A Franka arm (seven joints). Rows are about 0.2 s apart.
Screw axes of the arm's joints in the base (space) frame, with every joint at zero. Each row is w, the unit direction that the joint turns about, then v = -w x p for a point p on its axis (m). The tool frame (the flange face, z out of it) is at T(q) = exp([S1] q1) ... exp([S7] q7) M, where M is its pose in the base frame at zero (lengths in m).
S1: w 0 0 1 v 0 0 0
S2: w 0 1 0 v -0.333 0 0
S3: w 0 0 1 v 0 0 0
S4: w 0 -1 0 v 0.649 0 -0.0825
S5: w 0 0 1 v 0 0 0
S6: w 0 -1 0 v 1.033 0 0
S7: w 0 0 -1 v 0 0.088 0
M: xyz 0.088 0 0.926 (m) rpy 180 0 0 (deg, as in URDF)
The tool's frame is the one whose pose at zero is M.
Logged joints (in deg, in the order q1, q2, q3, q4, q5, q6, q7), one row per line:
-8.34, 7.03, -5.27, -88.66, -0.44, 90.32, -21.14
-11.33, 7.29, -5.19, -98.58, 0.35, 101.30, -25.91
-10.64, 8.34, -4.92, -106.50, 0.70, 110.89, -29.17
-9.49, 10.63, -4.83, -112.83, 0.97, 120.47, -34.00
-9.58, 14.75, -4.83, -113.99, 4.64, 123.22, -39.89
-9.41, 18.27, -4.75, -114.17, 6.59, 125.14, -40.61
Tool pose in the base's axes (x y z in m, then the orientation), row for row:
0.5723, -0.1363, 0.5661, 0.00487, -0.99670, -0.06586, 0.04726
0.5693, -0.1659, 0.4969, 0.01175, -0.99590, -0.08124, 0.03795
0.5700, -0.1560, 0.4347, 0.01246, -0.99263, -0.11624, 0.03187
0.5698, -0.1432, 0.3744, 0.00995, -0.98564, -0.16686, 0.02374
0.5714, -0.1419, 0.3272, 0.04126, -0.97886, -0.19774, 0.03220
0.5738, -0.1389, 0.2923, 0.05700, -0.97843, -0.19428, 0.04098
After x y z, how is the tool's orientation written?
As a quaternion, w x y z.
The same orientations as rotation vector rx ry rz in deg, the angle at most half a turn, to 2 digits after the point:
-178.85, -11.82, 8.48
-177.93, -14.51, 6.78
-177.27, -20.76, 5.69
-176.30, -29.85, 4.25
-171.71, -34.69, 5.65
-170.00, -33.76, 7.12

